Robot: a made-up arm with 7 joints.
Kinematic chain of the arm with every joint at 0, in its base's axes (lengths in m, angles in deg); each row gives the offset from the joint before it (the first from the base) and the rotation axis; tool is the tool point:
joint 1: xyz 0 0 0.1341 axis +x
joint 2: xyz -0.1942 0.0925 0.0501 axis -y
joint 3: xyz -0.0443 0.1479 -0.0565 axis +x
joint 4: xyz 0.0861 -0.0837 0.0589 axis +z
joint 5: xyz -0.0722 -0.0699 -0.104 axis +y
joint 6: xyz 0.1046 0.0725 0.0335 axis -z
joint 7: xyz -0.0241 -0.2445 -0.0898 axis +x
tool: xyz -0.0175 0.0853 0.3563
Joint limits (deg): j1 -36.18..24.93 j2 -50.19..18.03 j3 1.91..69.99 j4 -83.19..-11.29 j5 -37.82..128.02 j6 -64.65..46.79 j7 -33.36..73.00
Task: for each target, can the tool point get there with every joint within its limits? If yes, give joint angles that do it. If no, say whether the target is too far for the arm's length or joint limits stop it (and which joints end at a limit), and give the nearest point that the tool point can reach.
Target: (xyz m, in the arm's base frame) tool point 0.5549 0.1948 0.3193
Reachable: no: joint limits stop it (at a limit: joint 1, joint 2, joint 3, joint 4, joint 6) | nearest point 0.3533 0.2425 0.0118 | short by 0.371 m
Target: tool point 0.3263 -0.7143 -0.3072
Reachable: no: joint limits stop it (at a limit: joint 1, joint 2, joint 3, joint 4, joint 7) | nearest point 0.1584 -0.4237 -0.2205 | short by 0.347 m
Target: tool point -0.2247 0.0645 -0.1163
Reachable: yes | joints -11.06 -35.17 49.45 -50.58 72.32 11.24 -22.41
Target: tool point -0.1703 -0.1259 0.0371
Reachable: yes | joints -27.09 12.57 53.95 -66.22 24.95 -25.65 -3.42
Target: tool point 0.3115 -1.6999 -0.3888
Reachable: no: too far | nearest point 0.0040 -0.4947 -0.1835 | short by 1.261 m
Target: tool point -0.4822 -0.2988 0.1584
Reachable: yes | joints -31.02 -19.10 48.44 -37.69 -24.86 -19.51 57.34
